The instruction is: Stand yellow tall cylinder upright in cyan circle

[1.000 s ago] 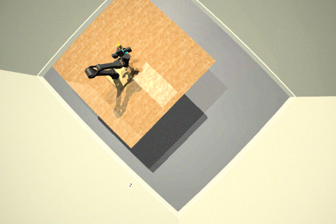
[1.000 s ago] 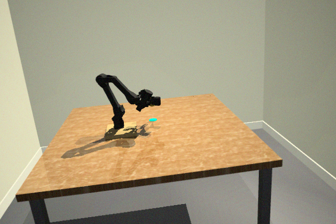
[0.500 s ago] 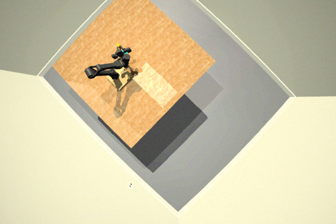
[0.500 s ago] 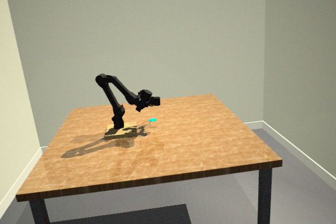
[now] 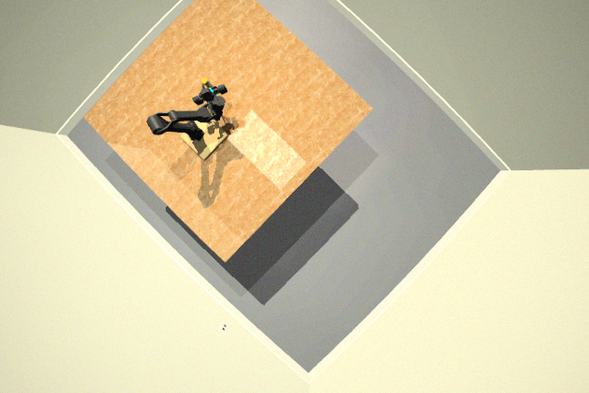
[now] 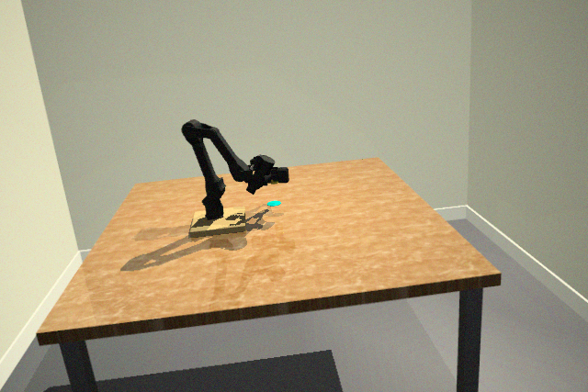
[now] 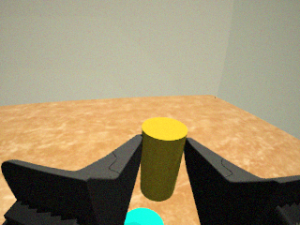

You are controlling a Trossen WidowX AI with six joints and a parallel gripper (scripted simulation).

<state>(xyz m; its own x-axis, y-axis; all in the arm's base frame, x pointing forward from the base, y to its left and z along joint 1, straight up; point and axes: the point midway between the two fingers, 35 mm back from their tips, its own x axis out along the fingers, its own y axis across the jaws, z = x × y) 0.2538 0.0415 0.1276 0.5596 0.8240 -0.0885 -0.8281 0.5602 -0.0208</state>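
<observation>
My gripper tip is now 15 cm above the cyan circle and 1 cm past it. From my gripper tip the other things lie so: yellow tall cylinder 2 cm below.
</observation>
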